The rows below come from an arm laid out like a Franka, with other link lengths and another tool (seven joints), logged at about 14 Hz.
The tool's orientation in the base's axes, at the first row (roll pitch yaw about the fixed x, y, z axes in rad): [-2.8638, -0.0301, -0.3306]
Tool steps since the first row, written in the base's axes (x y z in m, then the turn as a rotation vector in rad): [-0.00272, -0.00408, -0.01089, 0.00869, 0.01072, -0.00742]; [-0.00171, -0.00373, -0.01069, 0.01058, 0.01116, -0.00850]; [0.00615, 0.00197, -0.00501, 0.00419, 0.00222, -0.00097]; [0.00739, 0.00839, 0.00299, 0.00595, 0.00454, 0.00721]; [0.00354, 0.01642, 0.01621, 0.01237, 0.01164, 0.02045]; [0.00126, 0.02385, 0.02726, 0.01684, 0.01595, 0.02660]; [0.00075, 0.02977, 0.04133, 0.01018, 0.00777, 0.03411]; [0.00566, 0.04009, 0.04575, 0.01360, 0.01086, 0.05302]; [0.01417, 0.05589, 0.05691, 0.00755, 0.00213, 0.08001]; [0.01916, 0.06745, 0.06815, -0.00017, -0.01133, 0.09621]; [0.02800, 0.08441, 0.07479, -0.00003, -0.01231, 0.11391]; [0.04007, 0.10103, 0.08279, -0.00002, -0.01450, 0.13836]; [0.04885, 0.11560, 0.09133, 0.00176, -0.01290, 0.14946]
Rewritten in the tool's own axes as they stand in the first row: [-0.00158, 0.00753, 0.00913, 0.00451, -0.01039, 0.01082]; [-0.00073, 0.00685, 0.00914, 0.00613, -0.01107, 0.01219]; [0.00502, -0.00230, 0.00602, 0.00321, -0.00303, 0.00198]; [0.00435, -0.01072, 0.00008, 0.00437, -0.00793, -0.00510]; [-0.00149, -0.02050, -0.01106, 0.00853, -0.01999, -0.01531]; [-0.00573, -0.02961, -0.02009, 0.01155, -0.02697, -0.01962]; [-0.00771, -0.03872, -0.03220, 0.00813, -0.01954, -0.02966]; [-0.00628, -0.05084, -0.03330, 0.01093, -0.02858, -0.04667]; [-0.00302, -0.07090, -0.03908, 0.00885, -0.02617, -0.07550]; [-0.00172, -0.08604, -0.04642, 0.00641, -0.01598, -0.09533]; [0.00133, -0.10603, -0.04753, 0.00739, -0.01998, -0.11257]; [0.00759, -0.12706, -0.04966, 0.00885, -0.02469, -0.13662]; [0.01142, -0.14536, -0.05320, 0.01035, -0.02974, -0.14669]
